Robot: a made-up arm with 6 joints.
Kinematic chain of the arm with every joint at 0, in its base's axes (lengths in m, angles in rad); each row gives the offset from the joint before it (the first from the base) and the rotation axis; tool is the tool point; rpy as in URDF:
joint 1: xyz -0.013 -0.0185 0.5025 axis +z
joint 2: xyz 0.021 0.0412 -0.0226 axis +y
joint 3: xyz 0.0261 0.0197 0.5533 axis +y
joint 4: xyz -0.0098 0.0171 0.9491 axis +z
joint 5: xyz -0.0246 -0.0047 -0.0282 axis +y
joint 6: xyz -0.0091 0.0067 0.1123 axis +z
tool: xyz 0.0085 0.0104 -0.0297 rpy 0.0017 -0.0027 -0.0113
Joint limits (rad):
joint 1: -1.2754..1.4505
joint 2: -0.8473..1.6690
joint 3: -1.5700..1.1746
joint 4: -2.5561..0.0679
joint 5: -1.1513..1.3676
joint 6: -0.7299..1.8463
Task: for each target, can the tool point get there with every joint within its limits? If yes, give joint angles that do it. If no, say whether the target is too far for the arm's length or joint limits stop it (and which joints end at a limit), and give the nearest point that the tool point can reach.
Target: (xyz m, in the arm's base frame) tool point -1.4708 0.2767 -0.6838
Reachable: no: too far | nearest point -1.0030 0.1820 0.0811 | short by 0.902 m
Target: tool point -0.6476 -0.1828 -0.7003
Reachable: no: joint limits stop it (at a limit: joint 2, joint 3, joint 4, joint 6) | nearest point -0.9182 -0.2529 0.0728 | short by 0.822 m
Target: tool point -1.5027 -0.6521 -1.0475
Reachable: no: too far | nearest point -0.9381 -0.4120 0.0783 | short by 1.282 m
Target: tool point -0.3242 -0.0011 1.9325
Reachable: yes | joints 0.1457 0.1030 -0.5348 -1.3694 0.7334 1.2439
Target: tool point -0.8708 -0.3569 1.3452
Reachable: yes | joints 0.4123 -0.1069 -1.1026 -2.1640 1.0309 -0.3701
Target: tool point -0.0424 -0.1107 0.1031
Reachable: no: joint limits stop it (at a limit: joint 2, joint 3, joint 4, joint 5, joint 6) | nearest point -0.2895 -0.8858 0.0868 | short by 0.814 m
